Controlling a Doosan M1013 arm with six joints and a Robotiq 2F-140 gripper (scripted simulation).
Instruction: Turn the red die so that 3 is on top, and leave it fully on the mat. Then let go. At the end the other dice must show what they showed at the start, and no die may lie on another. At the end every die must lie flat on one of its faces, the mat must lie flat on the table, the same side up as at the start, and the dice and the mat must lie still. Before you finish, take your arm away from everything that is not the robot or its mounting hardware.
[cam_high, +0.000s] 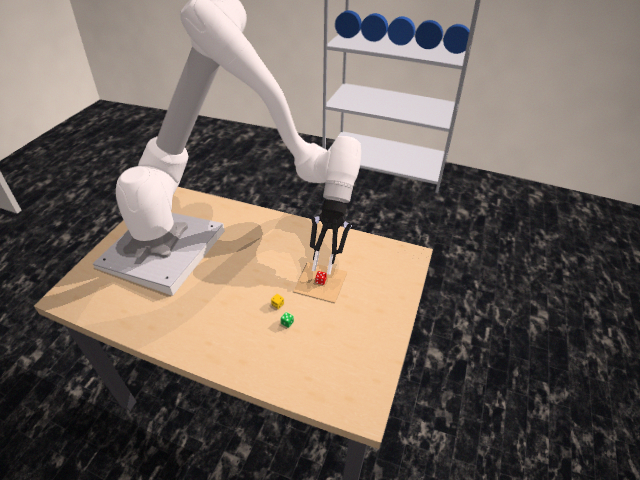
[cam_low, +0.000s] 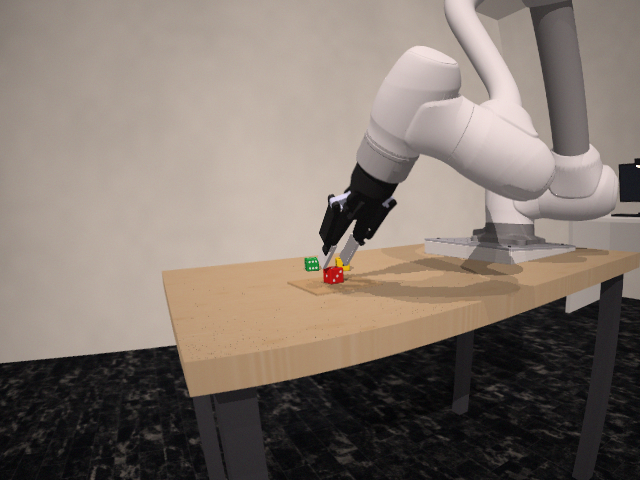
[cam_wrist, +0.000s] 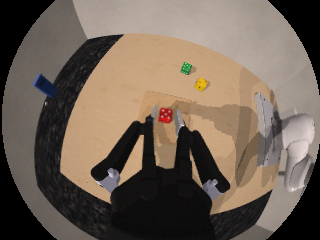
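My hand is 50 mm above the red die and 20 mm to the left of it. From my hand the other things lie so: mat: 70 mm below, 20 mm to the right; then green die: 200 mm to the right, 70 mm behind, 50 mm below; then yellow die: 140 mm to the right, 120 mm behind, 50 mm below.
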